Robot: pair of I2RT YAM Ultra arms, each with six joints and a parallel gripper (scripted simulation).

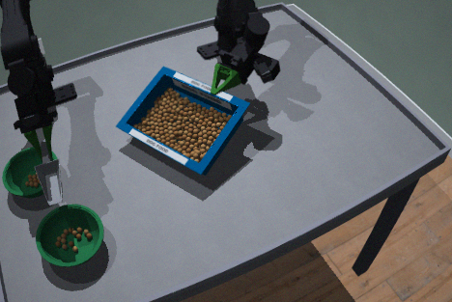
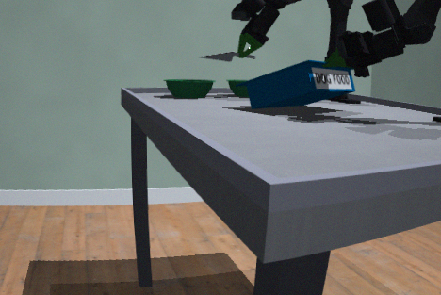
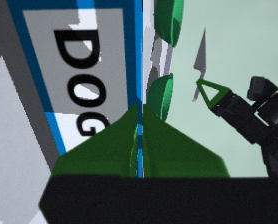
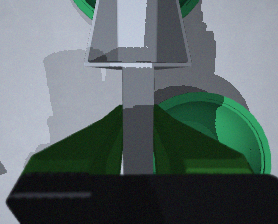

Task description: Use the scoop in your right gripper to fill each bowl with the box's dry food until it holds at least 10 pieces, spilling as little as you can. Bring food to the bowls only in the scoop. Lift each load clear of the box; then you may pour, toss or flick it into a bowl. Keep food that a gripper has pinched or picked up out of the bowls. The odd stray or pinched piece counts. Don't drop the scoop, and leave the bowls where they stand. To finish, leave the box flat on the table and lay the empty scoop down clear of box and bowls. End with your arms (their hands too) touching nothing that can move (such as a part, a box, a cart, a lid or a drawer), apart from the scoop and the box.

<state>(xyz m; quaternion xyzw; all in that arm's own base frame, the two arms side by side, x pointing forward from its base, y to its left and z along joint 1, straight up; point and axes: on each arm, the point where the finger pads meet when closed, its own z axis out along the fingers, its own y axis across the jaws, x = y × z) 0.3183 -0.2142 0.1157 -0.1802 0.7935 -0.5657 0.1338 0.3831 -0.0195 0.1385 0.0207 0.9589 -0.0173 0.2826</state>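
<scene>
The grey scoop lies 5 cm ahead of my right hand and 1 cm below it. From my right hand the other things lie so: box (4 cm behind, 35 cm to the left, 7 cm below).
</scene>
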